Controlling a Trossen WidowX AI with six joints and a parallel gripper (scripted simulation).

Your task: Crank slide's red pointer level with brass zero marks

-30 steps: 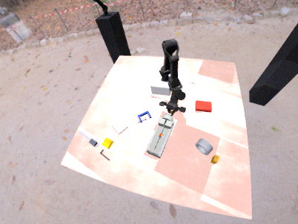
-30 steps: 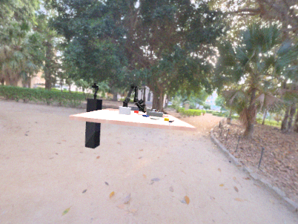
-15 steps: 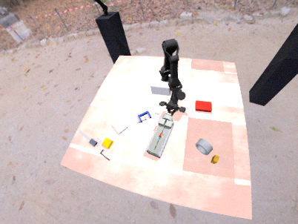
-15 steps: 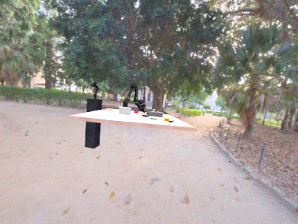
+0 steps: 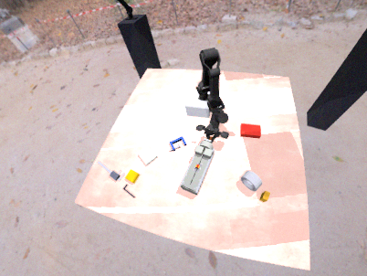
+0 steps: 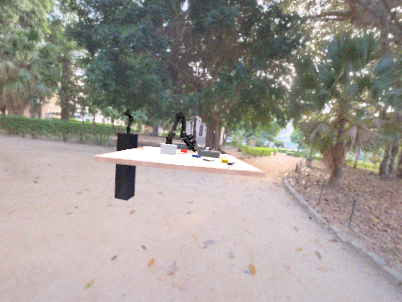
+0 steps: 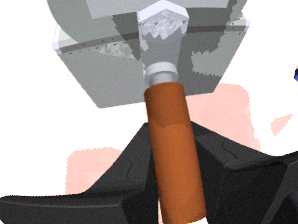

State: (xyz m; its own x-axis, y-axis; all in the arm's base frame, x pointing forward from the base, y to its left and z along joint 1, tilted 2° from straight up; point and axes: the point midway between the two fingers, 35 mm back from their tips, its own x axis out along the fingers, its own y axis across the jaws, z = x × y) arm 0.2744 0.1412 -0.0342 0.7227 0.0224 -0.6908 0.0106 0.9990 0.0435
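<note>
Right now my gripper tip is 30 mm below the crank handle and 20 mm past it. From my gripper tip the other things lie so: white tile 340 mm to the right, 190 mm ahead, 20 mm below; red pointer 160 mm ahead, 50 mm above; red block 210 mm to the left, 190 mm behind, 20 mm below.
</note>
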